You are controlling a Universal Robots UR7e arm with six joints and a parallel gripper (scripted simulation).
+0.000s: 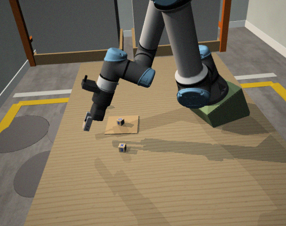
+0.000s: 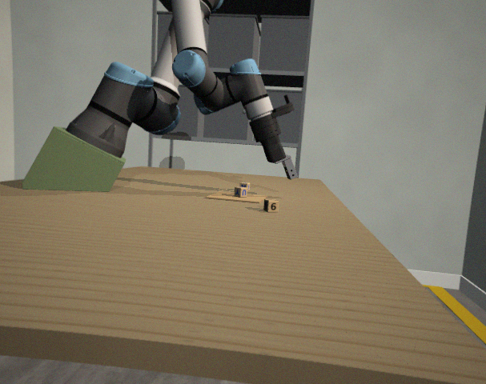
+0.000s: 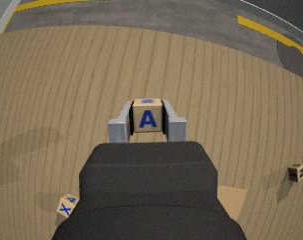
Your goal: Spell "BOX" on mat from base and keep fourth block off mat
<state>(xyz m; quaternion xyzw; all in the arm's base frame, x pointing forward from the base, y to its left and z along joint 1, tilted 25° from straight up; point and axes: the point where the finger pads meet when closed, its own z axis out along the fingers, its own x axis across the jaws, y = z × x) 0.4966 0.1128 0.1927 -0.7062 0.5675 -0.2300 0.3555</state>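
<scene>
My hand is right at the B block. The rest, counted from my hand: X block (140 mm behind, 80 mm to the left, 60 mm below); O block (120 mm behind, 100 mm to the right, 60 mm below); mat (130 mm behind, 100 mm to the right, 70 mm below).
</scene>
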